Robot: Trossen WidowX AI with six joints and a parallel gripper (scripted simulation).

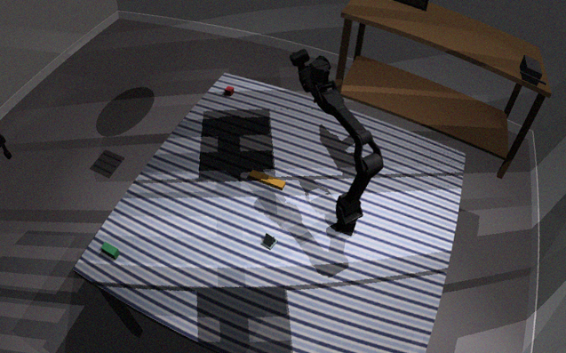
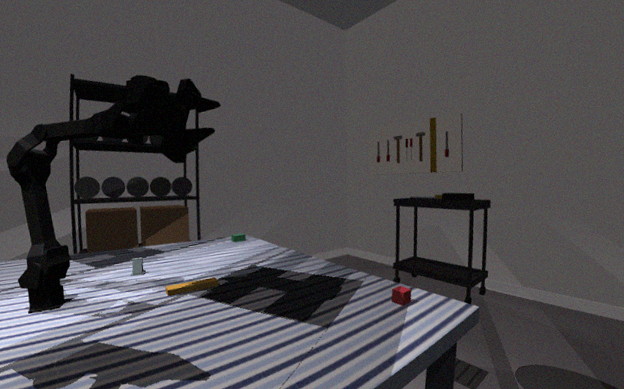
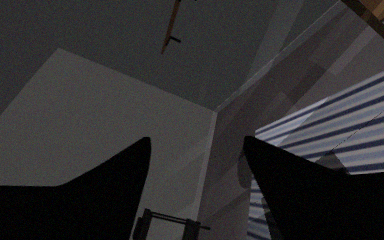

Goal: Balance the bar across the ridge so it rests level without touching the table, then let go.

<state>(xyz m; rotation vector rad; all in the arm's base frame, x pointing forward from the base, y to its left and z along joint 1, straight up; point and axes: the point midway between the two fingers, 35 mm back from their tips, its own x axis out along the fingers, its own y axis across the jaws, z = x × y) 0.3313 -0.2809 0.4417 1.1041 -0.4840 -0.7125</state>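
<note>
The orange-yellow bar is 43 cm below my gripper tip and 23 cm to the left of it. Also, from my gripper tip: red cube 43 cm below, 38 cm ahead, 19 cm to the right; then green block 81 cm to the left, 43 cm below, 38 cm ahead.
</note>
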